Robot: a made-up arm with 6 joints.
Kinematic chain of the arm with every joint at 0, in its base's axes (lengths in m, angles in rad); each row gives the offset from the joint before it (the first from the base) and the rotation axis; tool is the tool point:
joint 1: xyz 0 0 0.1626 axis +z
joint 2: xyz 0 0.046 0 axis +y
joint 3: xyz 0 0 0.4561 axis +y
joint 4: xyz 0 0 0.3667 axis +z
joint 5: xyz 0 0 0 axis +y
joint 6: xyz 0 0 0.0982 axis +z
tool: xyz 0 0 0
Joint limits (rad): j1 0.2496..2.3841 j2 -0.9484..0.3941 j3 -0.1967..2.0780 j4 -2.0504..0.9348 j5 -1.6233..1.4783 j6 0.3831..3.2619
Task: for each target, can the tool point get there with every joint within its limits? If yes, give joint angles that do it. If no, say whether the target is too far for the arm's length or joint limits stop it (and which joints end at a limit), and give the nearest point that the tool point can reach.
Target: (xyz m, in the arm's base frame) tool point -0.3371 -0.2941 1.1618
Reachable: no: too far | nearest point -0.2840 -0.2478 1.0044 | short by 0.172 m
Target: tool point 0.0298 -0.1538 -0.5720
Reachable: no: joint limits stop it (at a limit: joint 1, joint 2, joint 3) | nearest point 0.3440 0.1143 0.2094 | short by 0.884 m
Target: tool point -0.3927 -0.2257 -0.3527
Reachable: no: joint limits stop it (at a limit: joint 1, joint 2, joint 3) | nearest point -0.3326 0.1860 0.2169 | short by 0.705 m
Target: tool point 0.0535 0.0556 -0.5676
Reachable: no: joint limits stop it (at a limit: joint 2, joint 3) | nearest point 0.2569 0.2669 0.2044 | short by 0.826 m
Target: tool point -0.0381 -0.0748 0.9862
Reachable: yes | joints 1.5475 -0.5403 0.8274 -0.3111 0.3261 2.0896
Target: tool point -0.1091 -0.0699 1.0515
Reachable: yes | joints 1.0386 -0.0629 0.0177 -0.1842 -0.7707 1.1343
